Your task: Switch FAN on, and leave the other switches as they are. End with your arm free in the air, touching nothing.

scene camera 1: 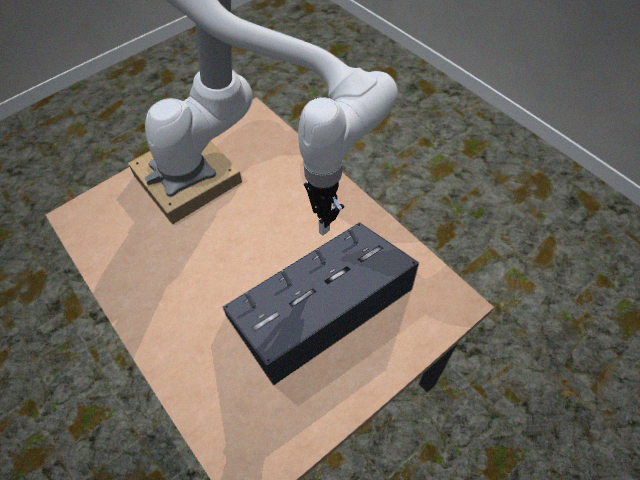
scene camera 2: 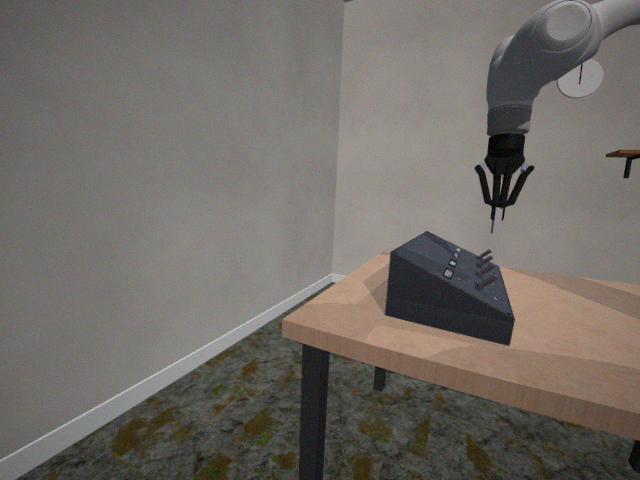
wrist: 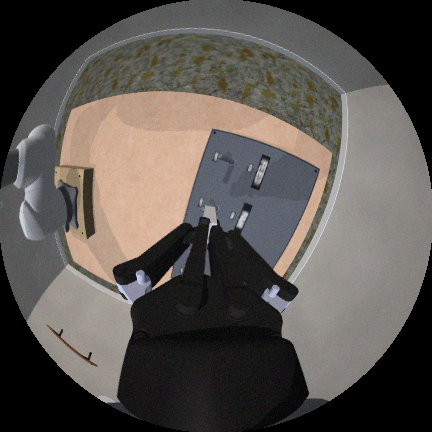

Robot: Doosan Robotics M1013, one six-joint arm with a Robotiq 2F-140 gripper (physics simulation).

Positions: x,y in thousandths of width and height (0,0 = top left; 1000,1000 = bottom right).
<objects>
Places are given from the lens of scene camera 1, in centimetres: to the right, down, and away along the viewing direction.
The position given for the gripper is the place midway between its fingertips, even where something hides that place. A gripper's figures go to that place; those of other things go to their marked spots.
gripper (scene camera 1: 507,482): 1, -2, 140
dark switch panel (scene camera 1: 454,676): -8, 22, 133
</objects>
